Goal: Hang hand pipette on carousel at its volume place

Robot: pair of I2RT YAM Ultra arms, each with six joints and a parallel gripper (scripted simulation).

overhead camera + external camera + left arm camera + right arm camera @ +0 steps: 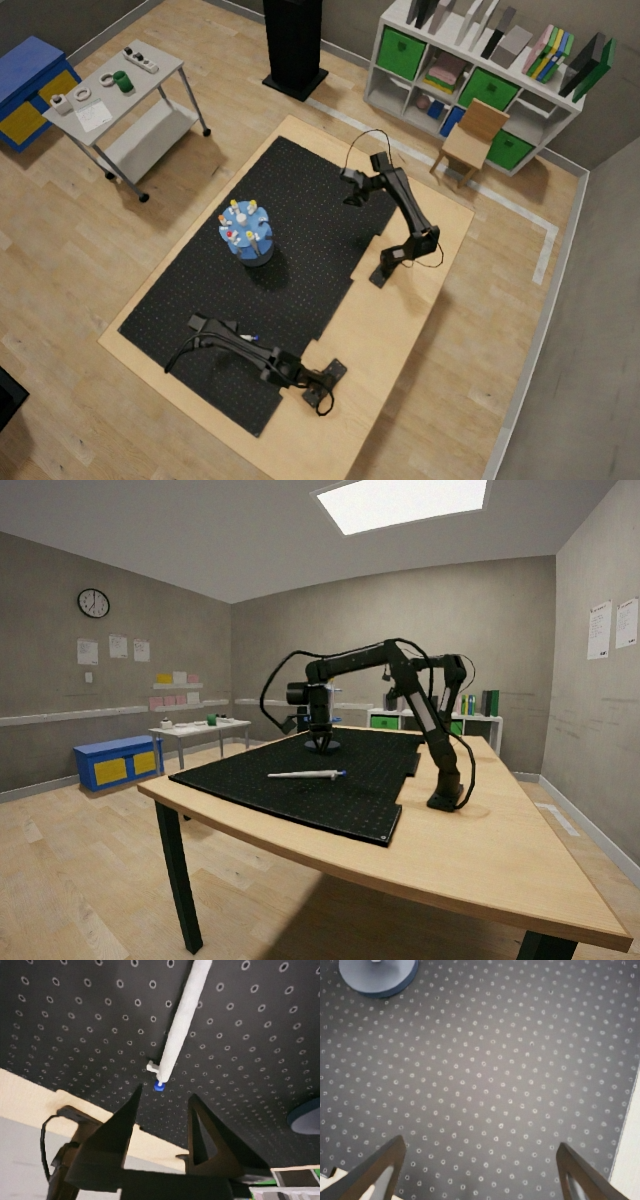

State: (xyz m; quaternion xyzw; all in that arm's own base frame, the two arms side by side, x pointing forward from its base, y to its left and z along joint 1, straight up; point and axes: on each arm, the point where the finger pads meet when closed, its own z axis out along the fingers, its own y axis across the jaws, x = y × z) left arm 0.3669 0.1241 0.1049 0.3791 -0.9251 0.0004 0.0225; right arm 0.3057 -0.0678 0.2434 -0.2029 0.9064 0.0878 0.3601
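Now: left hand 80 mm above the white hand pipette, 30 mm to the right of it and 30 mm short of it.
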